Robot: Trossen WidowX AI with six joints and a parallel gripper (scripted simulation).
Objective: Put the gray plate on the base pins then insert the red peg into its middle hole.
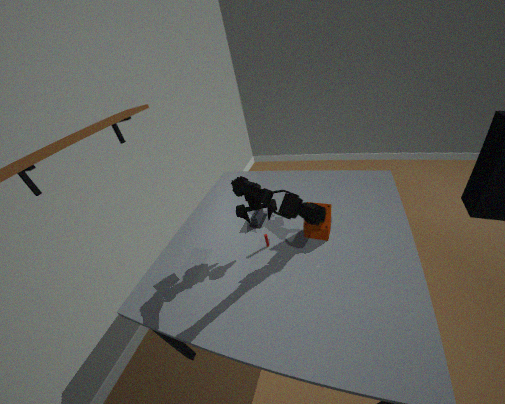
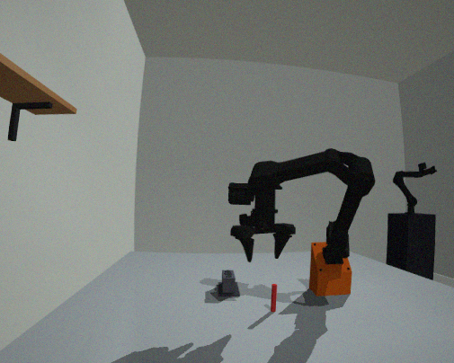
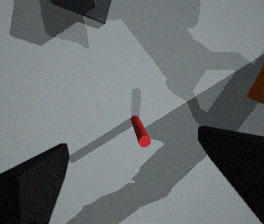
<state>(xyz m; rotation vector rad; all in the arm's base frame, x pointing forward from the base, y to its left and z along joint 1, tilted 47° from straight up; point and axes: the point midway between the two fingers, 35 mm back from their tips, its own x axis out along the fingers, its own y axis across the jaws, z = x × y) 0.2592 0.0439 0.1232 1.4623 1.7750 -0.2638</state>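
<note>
My gripper tip is 100 mm above the red peg, 30 mm past it and 20 mm to the right of it. Round my gripper tip: gray plate (150 mm to the right, 100 mm below, 100 mm ahead).
</note>
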